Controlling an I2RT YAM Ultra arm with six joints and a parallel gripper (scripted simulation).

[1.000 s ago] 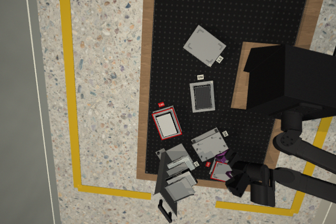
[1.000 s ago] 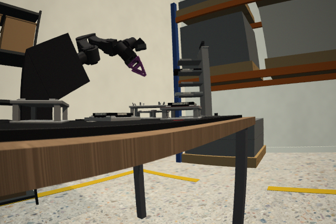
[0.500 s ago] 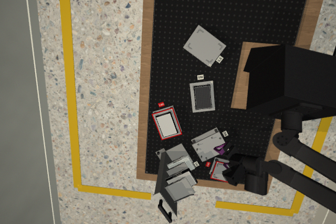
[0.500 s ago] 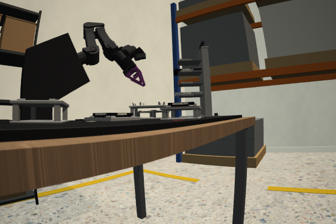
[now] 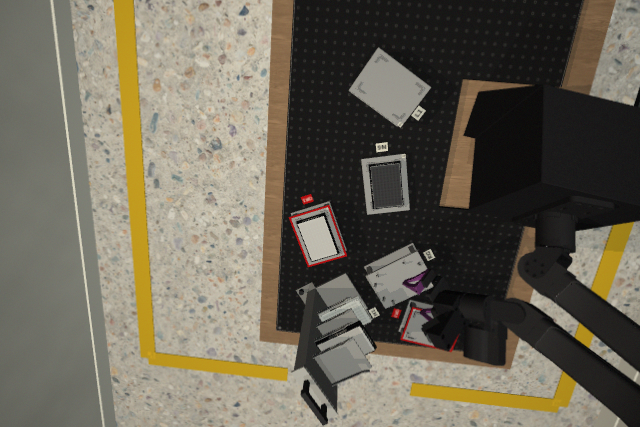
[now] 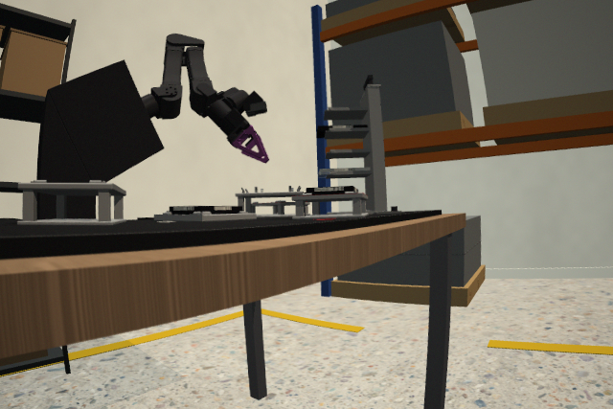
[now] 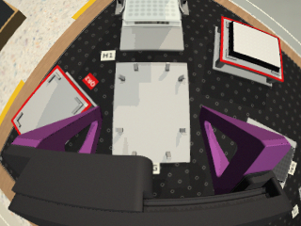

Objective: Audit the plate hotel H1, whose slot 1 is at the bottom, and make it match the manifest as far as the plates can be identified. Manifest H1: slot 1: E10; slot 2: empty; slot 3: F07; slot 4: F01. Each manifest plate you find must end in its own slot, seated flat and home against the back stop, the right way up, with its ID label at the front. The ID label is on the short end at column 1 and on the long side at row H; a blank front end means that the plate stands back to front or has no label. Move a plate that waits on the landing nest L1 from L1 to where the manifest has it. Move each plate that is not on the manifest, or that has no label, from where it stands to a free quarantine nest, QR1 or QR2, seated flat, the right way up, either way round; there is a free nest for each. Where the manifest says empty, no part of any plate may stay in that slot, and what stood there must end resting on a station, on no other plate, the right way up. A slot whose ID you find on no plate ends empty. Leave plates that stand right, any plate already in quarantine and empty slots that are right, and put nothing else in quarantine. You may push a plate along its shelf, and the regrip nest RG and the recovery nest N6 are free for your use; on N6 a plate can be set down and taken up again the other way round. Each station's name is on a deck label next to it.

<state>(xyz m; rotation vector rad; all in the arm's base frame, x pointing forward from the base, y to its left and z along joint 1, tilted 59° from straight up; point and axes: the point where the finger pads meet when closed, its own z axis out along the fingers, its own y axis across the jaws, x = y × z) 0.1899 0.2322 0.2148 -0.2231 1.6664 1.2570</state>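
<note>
My gripper is now 20 mm short of the regrip nest RG, 10 mm to the right of it and 100 mm above it. Round my hand: quarantine nest QR2 (120 mm behind, 170 mm to the left, 120 mm below); H1 deck label (50 mm ahead, 170 mm to the left, 150 mm below); white well plate (160 mm ahead, 130 mm to the left, 50 mm below).
</note>
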